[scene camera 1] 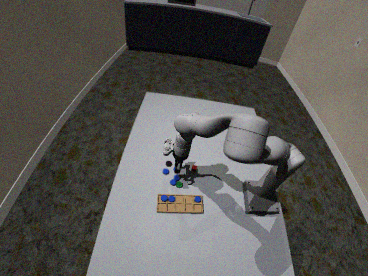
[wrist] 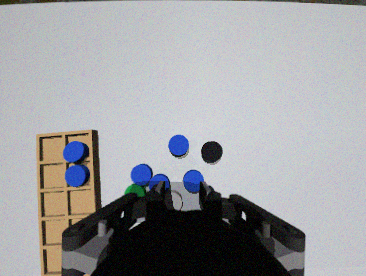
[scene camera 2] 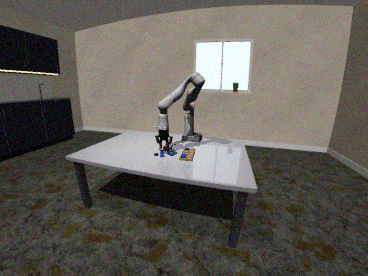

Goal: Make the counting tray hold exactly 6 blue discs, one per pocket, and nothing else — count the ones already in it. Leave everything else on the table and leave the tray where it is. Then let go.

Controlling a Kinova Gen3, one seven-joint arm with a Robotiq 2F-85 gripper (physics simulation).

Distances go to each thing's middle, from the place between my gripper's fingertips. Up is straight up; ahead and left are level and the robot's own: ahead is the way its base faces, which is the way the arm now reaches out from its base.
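The wooden counting tray [scene camera 1: 183,203] is 18 cm to the left of my hand, 2 cm behind it, and 3 cm below it.
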